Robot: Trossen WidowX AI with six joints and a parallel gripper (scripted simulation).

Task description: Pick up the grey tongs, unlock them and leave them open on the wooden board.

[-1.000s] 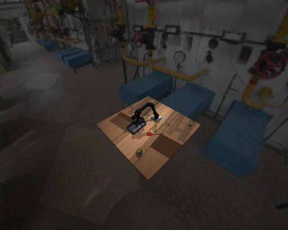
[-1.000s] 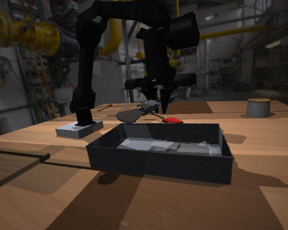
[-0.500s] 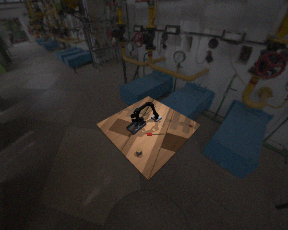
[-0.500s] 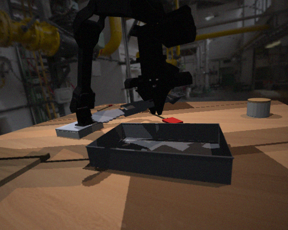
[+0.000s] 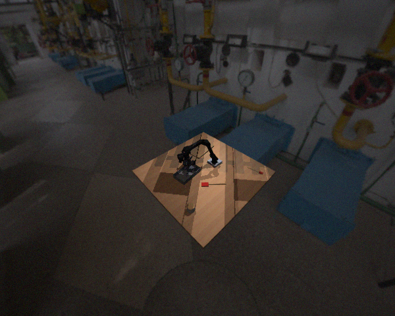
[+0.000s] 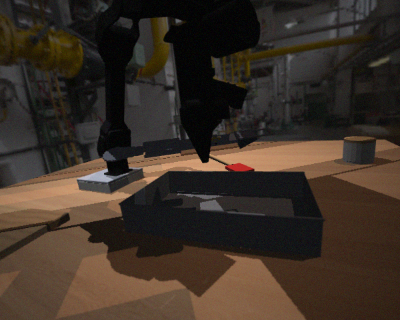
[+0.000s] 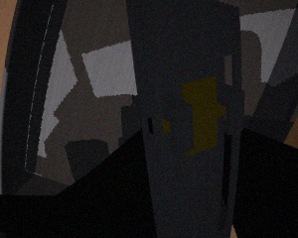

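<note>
The yellow lock piece is 4 cm above my gripper tip, 2 cm ahead of it and 1 cm to the left of it. Round my gripper tip: roasting tin (8 cm below, 2 cm ahead, 1 cm to the left); then red-headed spatula (31 cm to the left, 11 cm behind, 10 cm below); then wooden board (41 cm behind, 29 cm to the right, 10 cm below).
</note>
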